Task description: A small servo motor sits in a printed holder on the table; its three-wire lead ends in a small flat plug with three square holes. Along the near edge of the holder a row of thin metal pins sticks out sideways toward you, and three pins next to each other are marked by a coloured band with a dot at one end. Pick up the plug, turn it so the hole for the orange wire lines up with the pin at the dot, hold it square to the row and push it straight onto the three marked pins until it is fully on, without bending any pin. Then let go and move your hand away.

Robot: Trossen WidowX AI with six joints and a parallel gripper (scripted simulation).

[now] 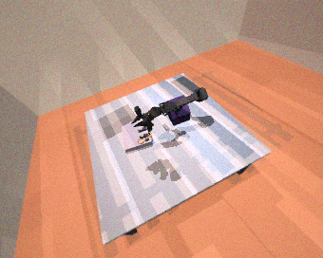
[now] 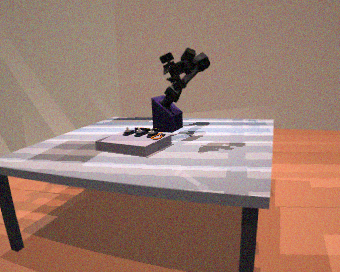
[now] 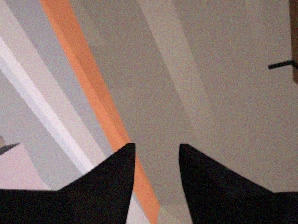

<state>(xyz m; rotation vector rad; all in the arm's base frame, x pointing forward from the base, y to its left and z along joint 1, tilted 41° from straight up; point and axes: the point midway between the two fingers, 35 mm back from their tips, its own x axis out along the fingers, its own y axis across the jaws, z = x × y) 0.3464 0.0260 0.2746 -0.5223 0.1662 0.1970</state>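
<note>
The red band is 90 mm behind my gripper tip, 200 mm to the right of it and 270 mm below it. Also, from my gripper tip: dark servo: 40 mm behind, 180 mm to the right, 290 mm below; white dot: 90 mm behind, 210 mm to the right, 270 mm below; printed holder: 70 mm ahead, 190 mm to the right, 320 mm below.
</note>
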